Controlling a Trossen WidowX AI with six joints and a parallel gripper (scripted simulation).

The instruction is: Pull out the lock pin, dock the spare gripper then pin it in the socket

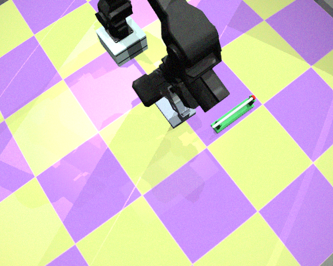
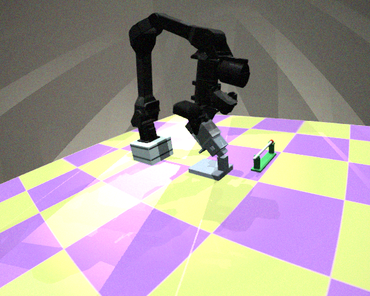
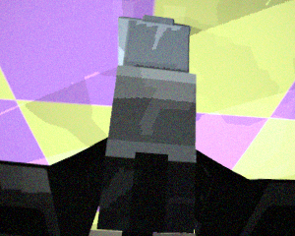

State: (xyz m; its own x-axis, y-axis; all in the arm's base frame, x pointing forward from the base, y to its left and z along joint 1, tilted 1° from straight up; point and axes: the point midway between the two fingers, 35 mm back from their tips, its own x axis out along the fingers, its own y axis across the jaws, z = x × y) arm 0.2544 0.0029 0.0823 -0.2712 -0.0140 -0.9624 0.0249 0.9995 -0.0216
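Now: gripper tip 20 mm short of the spare gripper. From my gripper tip the other things lie so: grey mount (40 mm ahead, 60 mm below); then green rack (150 mm ahead, 120 mm to the left, 100 mm below).
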